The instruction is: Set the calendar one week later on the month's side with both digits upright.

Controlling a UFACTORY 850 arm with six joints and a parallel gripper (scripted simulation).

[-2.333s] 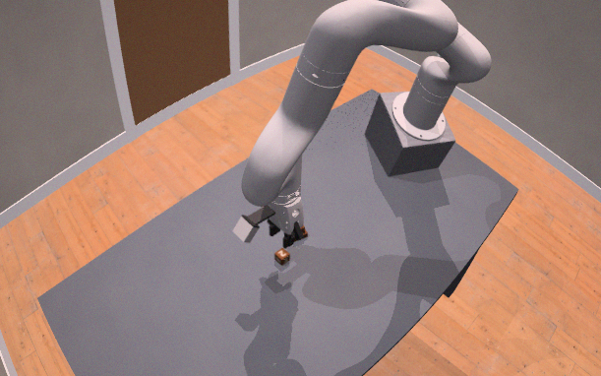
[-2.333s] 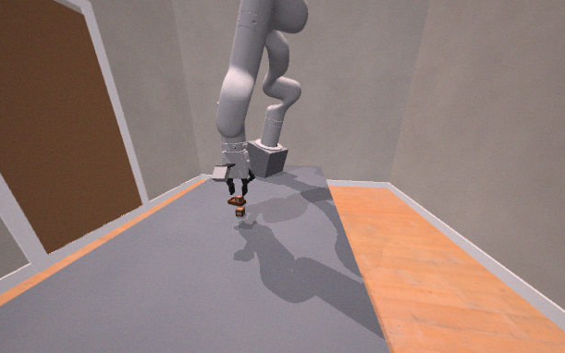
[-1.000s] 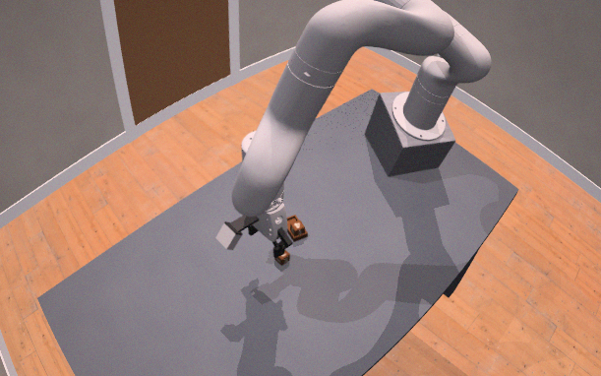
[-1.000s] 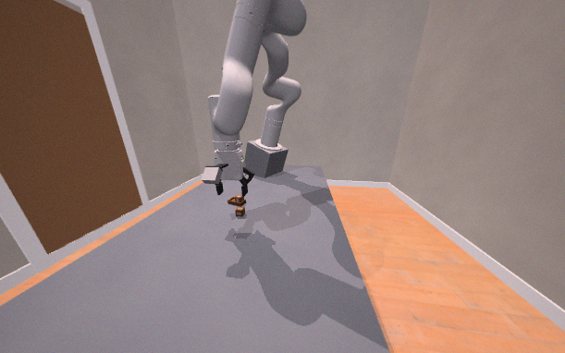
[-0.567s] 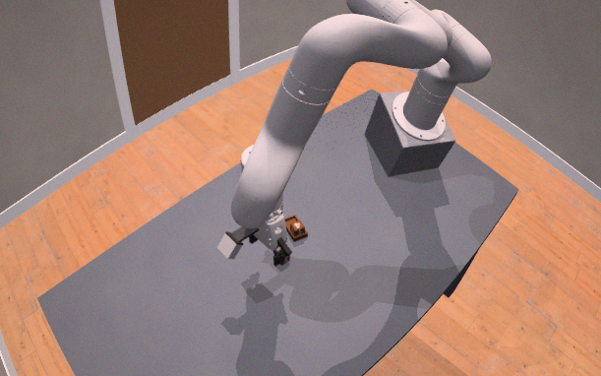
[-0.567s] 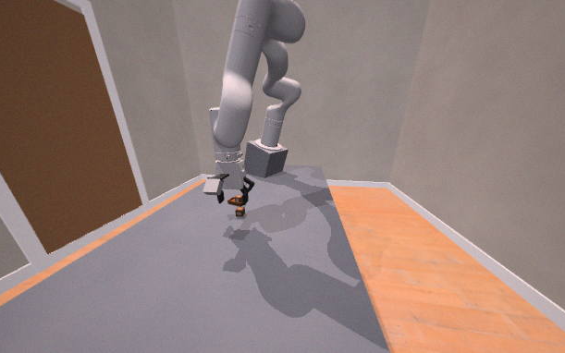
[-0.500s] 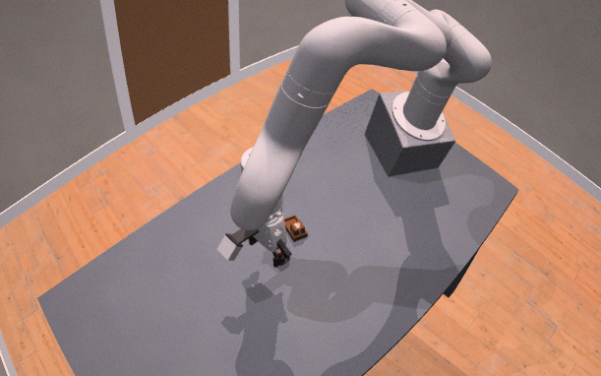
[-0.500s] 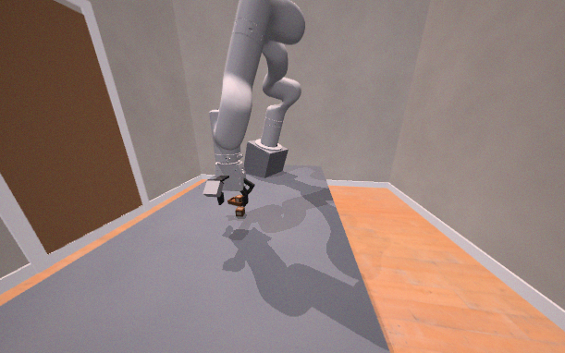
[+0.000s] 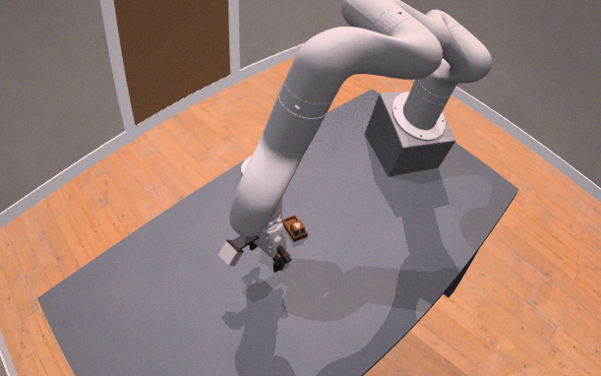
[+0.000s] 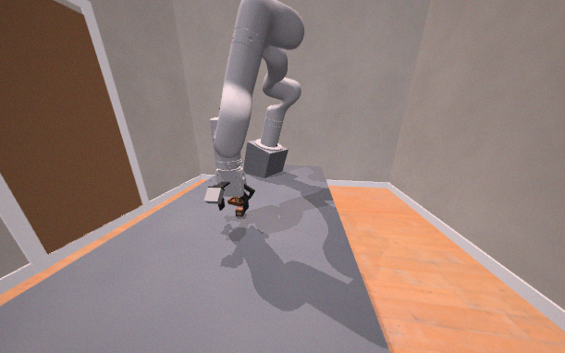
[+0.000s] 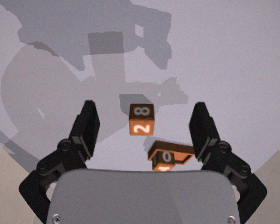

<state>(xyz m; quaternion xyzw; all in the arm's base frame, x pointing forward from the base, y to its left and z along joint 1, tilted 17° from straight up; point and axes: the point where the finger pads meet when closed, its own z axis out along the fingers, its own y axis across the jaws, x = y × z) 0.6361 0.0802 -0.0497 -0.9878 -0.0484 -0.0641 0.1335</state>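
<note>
Right now the number cube is 5 cm below my hand and 5 cm behind it. From my hand the other things lie so: brown wooden calendar tray 14 cm behind, 7 cm to the right, 5 cm below.
</note>
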